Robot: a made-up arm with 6 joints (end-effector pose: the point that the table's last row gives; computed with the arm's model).
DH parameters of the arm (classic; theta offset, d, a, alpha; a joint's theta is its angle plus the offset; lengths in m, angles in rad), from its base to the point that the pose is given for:
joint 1: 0 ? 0.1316 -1.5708
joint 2: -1.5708 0 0.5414 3.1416
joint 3: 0 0 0.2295 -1.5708
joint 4: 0 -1.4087 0 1.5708
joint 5: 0 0 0 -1.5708
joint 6: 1.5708 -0.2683 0 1.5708
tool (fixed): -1.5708 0 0 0
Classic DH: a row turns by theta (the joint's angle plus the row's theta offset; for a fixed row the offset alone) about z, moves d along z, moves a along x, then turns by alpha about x.
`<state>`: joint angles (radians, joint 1 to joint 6).
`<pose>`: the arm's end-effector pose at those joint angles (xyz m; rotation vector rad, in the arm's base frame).
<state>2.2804 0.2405 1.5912 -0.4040 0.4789 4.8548</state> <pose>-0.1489 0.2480 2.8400 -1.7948 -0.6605 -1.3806</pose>
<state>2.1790 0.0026 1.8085 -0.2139 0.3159 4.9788</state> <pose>0.3328 -0.4470 2.7191 -1.9003 -0.0449 -1.4687</pose>
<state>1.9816 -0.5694 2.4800 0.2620 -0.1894 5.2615</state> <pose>0.7476 -1.6835 1.0622 -2.2150 1.2107 -0.8192</pose>
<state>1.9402 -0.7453 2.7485 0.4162 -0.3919 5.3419</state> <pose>0.6682 -1.6111 0.3311 -2.2900 1.3169 -0.3842</pose>
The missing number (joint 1, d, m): 0.6322
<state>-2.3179 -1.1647 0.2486 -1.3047 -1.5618 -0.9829</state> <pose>0.3947 0.0452 2.2646 1.0484 -0.5462 -0.9150</pose>
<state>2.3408 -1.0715 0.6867 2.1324 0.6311 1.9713</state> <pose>0.4532 -0.6598 2.4612 -0.8865 -1.1680 -1.8495</pose>
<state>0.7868 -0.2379 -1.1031 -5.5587 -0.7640 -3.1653</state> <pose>0.8724 0.7006 -0.0028 1.3850 0.5998 -1.1583</pose>
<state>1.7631 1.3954 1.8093 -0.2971 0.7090 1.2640</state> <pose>-0.3285 1.9547 1.7382 0.1724 -1.2129 0.8320</pose>
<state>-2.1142 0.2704 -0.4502 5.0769 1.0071 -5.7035</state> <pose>-1.0331 -1.3004 0.3630 0.2083 -0.3033 -3.0266</pose>
